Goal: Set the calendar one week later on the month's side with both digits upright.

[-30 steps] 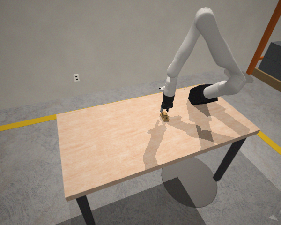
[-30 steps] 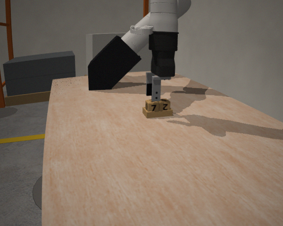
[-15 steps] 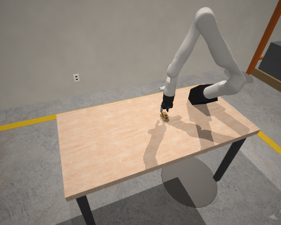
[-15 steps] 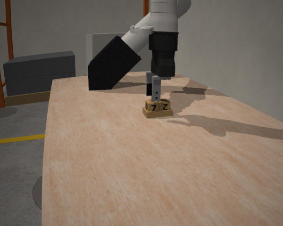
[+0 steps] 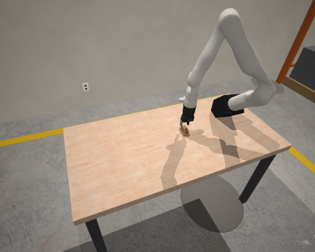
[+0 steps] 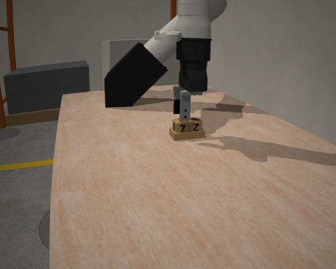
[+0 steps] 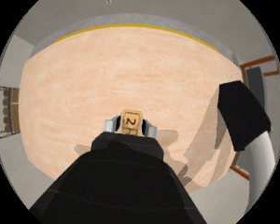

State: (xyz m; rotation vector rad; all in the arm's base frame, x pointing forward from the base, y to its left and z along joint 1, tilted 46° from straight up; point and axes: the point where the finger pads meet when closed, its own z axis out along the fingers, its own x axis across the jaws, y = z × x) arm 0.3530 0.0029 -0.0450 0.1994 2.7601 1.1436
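Right now the wooden tray is 20 mm to the left of my hand and 60 mm below it.
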